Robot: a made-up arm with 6 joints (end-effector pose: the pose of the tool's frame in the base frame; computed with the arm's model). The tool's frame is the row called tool.
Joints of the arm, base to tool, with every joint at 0 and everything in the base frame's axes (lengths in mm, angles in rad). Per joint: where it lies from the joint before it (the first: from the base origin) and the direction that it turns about. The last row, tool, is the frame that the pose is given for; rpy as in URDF.
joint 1: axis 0 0 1 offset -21 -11 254
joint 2: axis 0 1 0 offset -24 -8 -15
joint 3: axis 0 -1 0 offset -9 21 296
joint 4: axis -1 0 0 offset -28 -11 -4
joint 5: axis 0 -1 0 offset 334 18 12
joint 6: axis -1 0 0 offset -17 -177 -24
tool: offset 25 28 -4 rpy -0.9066 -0.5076 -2.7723
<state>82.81 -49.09 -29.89 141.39 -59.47 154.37</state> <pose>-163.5 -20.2 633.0 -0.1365 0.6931 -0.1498 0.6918</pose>
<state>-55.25 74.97 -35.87 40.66 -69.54 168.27</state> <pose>12.8 -310.5 17.7 -0.4100 -0.2736 -0.0989 0.8644</pose>
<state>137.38 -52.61 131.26 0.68 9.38 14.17</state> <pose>498.3 -310.7 413.4 0.3839 0.8653 0.1666 0.2758</pose>
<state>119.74 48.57 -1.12 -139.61 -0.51 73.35</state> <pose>-315.6 210.6 154.8 -0.9111 0.0379 -0.3153 0.2628</pose>
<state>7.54 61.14 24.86 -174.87 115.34 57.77</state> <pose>432.9 195.6 137.7 0.1320 -0.5025 0.0238 0.8541</pose>
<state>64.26 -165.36 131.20 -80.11 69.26 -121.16</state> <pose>-23.4 -124.4 -399.4 0.0473 0.9740 0.1115 0.1913</pose>
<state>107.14 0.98 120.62 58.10 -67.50 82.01</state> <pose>147.6 -235.0 701.0 0.0108 -0.0101 -0.9791 0.2027</pose>
